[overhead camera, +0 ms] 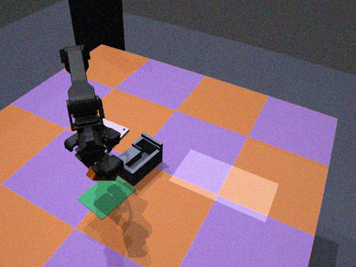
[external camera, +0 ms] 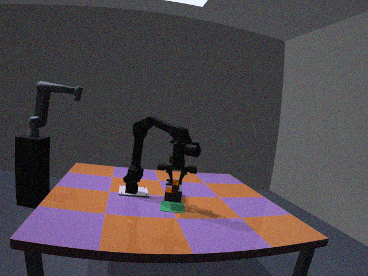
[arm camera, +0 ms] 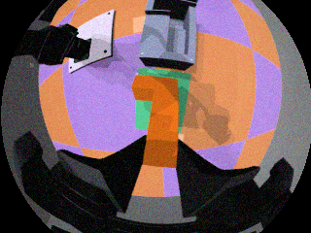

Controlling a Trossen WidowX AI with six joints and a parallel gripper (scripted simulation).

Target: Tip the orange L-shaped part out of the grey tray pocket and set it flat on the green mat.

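My gripper tip is 2 cm to the right of the green mat and 14 cm above it. Also, from my gripper tip: orange L-shaped part: 1 cm behind, 3 cm to the left, 3 cm below.
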